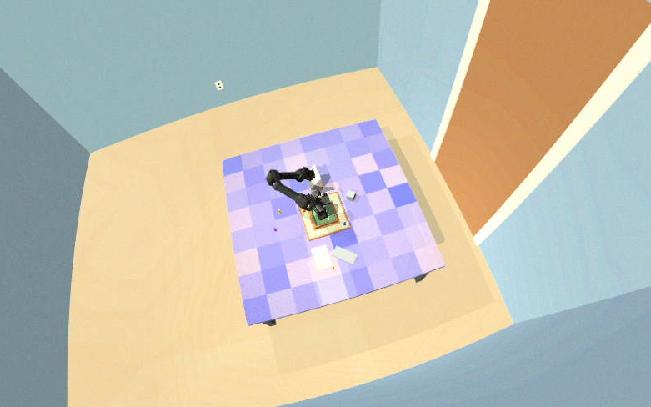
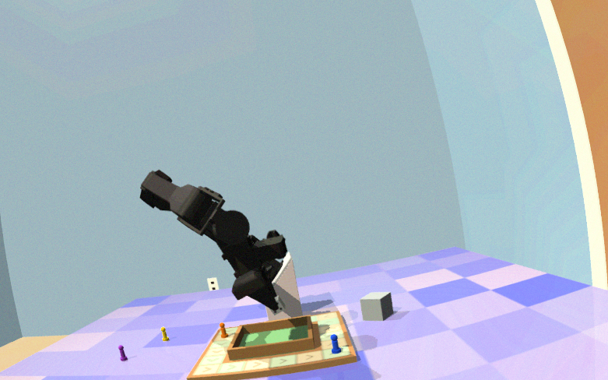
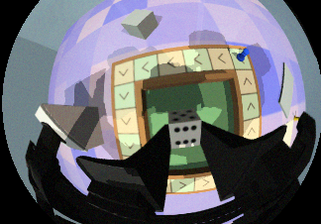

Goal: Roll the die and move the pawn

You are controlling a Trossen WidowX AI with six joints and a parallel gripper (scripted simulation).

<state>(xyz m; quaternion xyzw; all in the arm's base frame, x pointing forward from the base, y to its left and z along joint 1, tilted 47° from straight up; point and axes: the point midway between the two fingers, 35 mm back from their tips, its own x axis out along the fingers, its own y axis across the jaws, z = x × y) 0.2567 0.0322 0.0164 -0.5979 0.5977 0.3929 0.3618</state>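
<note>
Now: gripper tip 5 cm past the orange pawn, 13 cm to the left of it and 5 cm above it. Also, from my gripper tip: grey cube 7 cm behind, 20 cm to the left, 5 cm below; blue pawn 12 cm ahead, 10 cm to the left, 5 cm below; white die right at my gripper tip.
</note>
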